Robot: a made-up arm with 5 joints.
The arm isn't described. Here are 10 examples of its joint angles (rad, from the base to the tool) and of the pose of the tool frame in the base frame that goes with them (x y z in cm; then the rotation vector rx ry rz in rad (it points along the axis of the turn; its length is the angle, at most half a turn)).
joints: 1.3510 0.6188 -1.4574 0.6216 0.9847
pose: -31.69 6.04 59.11 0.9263 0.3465 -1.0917
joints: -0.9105 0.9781 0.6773 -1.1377 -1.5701
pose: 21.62 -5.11 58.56 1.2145 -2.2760 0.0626
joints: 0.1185 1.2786 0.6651 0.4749 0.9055
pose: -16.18 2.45 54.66 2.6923 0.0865 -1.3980
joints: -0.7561 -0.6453 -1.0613 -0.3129 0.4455
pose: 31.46 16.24 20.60 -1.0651 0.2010 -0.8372
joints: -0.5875 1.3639 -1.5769 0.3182 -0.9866
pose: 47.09 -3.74 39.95 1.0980 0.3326 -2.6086
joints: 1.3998 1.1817 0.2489 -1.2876 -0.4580
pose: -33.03 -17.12 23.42 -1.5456 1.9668 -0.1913
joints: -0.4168 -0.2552 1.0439 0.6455 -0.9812
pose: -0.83 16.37 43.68 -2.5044 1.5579 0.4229
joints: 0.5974 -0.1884 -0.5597 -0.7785 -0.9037
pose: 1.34 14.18 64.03 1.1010 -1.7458 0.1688
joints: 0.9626 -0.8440 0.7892 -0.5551 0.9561
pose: -16.83 9.22 19.57 0.2796 -2.6389 -0.6588
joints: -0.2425 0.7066 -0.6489 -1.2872 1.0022
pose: 24.63 -11.45 65.33 -0.2206 -0.3131 -0.9067
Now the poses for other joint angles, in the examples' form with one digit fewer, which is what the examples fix.
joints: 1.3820 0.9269 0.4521 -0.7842 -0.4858
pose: -33.1 -7.0 23.0 -1.589 1.612 -0.269
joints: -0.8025 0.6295 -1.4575 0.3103 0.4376
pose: 45.7 6.1 31.2 -0.357 1.357 -1.822
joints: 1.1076 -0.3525 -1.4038 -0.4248 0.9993
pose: -4.2 13.8 61.9 -0.358 -0.547 -1.606
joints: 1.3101 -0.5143 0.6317 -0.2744 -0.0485
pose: -17.7 13.5 22.9 -1.231 2.742 -0.565
